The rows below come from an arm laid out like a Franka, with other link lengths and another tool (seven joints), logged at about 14 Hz.
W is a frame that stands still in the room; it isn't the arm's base.
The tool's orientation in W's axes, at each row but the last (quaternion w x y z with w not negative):
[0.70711, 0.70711, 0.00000, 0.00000]
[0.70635, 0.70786, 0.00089, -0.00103]
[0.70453, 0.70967, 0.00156, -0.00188]
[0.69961, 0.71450, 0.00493, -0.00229]
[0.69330, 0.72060, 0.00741, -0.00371]
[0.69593, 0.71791, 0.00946, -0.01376]
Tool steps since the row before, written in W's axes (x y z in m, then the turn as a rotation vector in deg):
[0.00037, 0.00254, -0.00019, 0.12, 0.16, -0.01]
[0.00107, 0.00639, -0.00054, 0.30, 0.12, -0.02]
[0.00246, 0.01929, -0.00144, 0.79, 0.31, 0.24]
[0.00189, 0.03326, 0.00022, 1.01, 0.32, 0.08]
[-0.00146, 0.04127, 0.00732, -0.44, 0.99, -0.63]
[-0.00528, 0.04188, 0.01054, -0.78, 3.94, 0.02]
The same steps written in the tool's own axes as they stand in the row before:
[0.00037, -0.00019, -0.00254, 0.12, -0.01, -0.16]
[0.00107, -0.00055, -0.00639, 0.30, -0.02, -0.12]
[0.00246, -0.00157, -0.01928, 0.79, 0.24, -0.31]
[0.00202, -0.00046, -0.03325, 1.01, 0.08, -0.32]
[-0.00135, 0.00570, -0.04153, -0.42, -0.67, -0.97]
[-0.00586, 0.00905, -0.04215, -0.80, -0.13, -3.93]

